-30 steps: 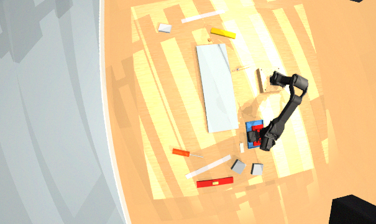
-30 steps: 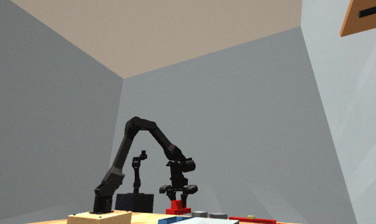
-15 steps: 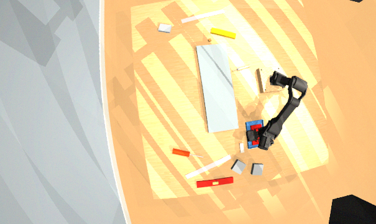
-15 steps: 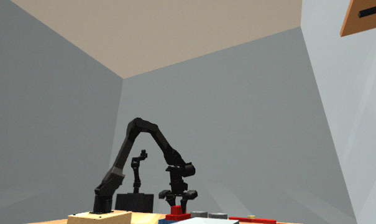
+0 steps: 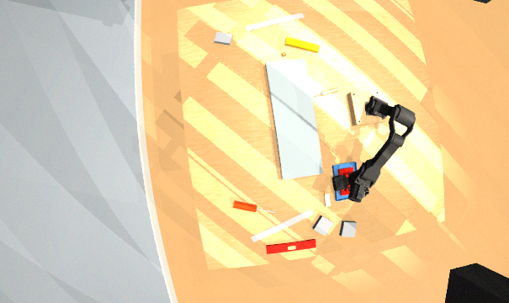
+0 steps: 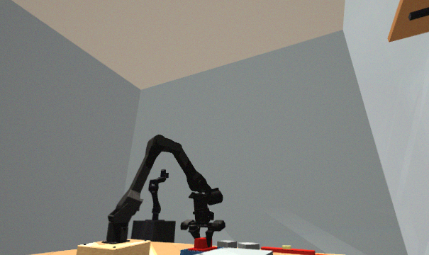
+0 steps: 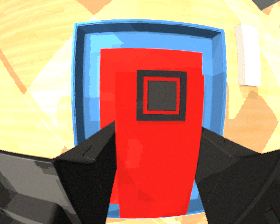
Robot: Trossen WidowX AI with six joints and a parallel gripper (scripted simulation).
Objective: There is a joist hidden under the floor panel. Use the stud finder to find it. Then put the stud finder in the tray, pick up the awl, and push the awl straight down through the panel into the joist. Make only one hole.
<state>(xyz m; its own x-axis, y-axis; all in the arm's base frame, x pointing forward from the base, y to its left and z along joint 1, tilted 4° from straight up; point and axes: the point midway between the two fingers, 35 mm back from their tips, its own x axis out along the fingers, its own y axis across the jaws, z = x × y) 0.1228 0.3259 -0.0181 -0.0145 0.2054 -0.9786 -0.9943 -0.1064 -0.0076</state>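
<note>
The red stud finder lies 1 cm to the left of my gripper tip and 2 cm above it. The rest, counted from my gripper tip: white piece: 9 cm ahead, 7 cm to the left, 2 cm below; blue tray: 1 cm to the right, 2 cm below; red level: 26 cm ahead, 29 cm to the left, 2 cm below.
</note>
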